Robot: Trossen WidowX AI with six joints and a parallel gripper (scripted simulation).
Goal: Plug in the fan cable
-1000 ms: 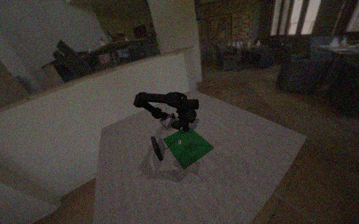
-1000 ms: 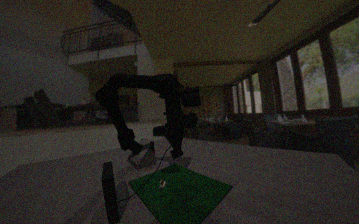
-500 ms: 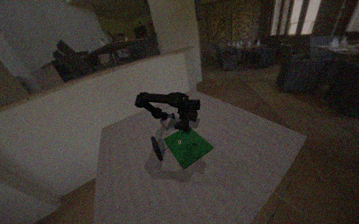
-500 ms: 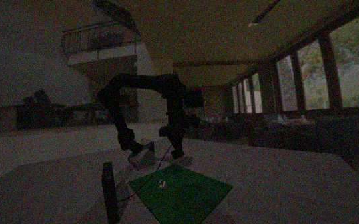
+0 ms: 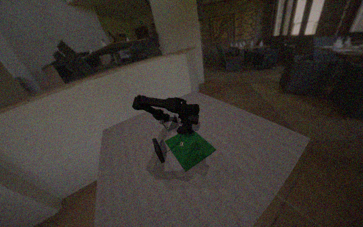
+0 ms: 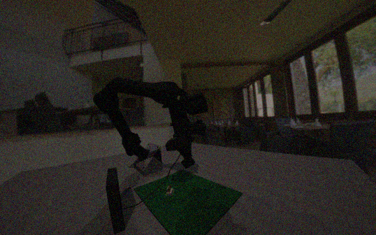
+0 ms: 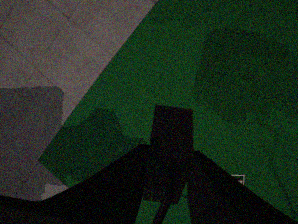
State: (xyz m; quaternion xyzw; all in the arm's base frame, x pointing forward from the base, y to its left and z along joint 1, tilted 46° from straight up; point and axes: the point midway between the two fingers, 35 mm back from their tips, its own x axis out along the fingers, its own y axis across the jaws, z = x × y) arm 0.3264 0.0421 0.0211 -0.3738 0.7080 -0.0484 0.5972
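Now: gripper tip 1 cm short of the green board, 5 cm to the left of it and 12 cm above it. Also, from my gripper tip: black fan 5 cm behind, 23 cm to the right, 5 cm below; fan plug 1 cm below.
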